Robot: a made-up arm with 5 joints.
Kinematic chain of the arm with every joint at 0, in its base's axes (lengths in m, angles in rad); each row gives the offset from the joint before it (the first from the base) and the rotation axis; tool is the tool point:
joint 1: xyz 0 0 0.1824 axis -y
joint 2: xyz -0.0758 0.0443 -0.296 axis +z
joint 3: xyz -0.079 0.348 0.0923 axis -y
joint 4: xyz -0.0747 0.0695 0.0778 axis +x
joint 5: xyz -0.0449 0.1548 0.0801 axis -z
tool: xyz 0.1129 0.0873 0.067
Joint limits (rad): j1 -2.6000..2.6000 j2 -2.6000..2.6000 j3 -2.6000..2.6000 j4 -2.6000..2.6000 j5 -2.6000..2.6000
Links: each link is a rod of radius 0.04 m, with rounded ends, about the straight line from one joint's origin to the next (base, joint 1, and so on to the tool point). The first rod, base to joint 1, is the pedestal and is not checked.
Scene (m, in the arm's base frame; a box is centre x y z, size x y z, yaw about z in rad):
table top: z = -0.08
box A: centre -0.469 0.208 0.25 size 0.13 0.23 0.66 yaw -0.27
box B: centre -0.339 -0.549 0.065 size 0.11 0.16 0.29 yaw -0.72
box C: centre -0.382 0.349 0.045 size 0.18 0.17 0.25 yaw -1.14
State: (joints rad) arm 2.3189 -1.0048 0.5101 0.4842 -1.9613
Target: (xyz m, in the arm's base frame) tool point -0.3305 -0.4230 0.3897
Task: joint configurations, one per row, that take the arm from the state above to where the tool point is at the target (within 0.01 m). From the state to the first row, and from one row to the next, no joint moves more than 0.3 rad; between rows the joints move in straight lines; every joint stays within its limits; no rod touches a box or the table.
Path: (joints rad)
1: 2.0591 -1.2790 0.3383 0.4772 -1.8919
2: 1.7993 -1.5532 0.1664 0.4703 -1.8225
3: 1.5395 -1.8275 -0.0054 0.4633 -1.7531
4: 1.7448 -2.0850 -0.1550 0.4220 -1.6855
5: 1.9501 -2.3425 -0.3046 0.3807 -1.6178
6: 2.1554 -2.6000 -0.4542 0.3394 -1.5502

